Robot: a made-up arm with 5 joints.
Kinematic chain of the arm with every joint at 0, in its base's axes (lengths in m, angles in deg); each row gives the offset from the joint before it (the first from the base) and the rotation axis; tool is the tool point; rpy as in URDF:
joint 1: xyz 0.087 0 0.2 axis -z
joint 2: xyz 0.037 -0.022 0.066 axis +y
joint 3: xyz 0.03 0 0.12 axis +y
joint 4: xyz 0.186 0 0.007 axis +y
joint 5: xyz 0.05 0.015 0 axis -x
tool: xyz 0 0 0 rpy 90 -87.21 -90
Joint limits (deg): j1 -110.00..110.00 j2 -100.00..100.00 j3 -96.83..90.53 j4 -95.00..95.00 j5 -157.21..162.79
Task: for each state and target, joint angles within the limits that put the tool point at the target. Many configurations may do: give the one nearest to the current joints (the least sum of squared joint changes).
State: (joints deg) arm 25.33 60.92 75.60 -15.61 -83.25
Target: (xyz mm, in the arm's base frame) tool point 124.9 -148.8 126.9
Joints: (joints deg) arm 73.10 27.78 60.21 -22.06 -83.25
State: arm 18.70 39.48 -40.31 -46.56 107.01
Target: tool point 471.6 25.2 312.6
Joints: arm -4.79 57.27 -50.91 -30.68 107.01
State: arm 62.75 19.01 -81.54 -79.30 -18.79
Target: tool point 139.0 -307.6 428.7
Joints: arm 79.12 48.87 -64.83 -88.10 -18.79
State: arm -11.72 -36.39 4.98 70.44 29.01
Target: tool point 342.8 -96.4 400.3
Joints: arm 19.18 -5.04 -7.16 55.11 29.01
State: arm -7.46 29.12 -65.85 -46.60 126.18
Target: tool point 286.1 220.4 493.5
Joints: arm -49.26 33.84 -62.45 -51.88 126.18
